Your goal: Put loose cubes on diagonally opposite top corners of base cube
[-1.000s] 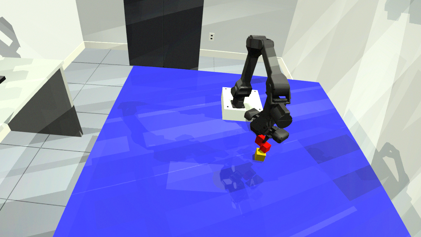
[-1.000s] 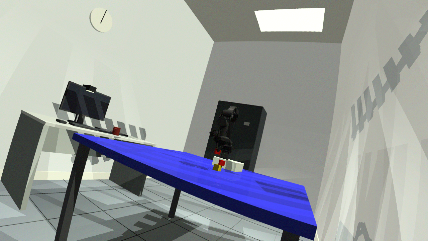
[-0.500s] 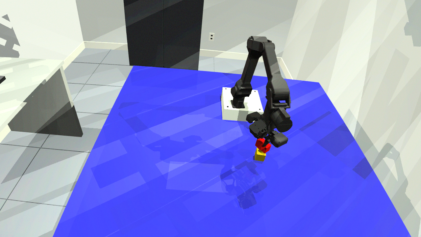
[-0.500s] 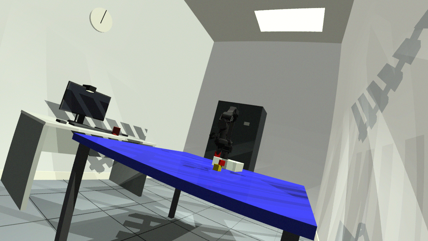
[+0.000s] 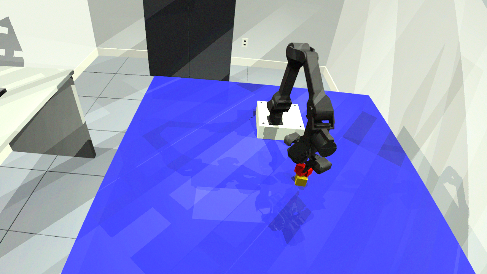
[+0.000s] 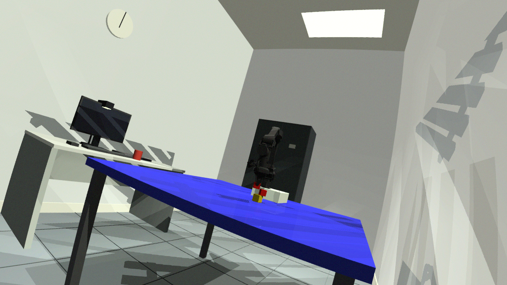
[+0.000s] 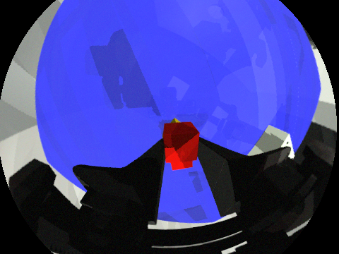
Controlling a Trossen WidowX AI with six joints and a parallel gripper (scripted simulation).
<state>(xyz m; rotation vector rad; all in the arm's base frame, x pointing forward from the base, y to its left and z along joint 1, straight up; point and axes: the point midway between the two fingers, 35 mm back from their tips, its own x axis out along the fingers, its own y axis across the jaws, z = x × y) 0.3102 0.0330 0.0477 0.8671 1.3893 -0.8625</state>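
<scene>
Right now my gripper tip is 70 mm above the yellow cube, 20 mm to the right of it and 10 mm past it.
</scene>
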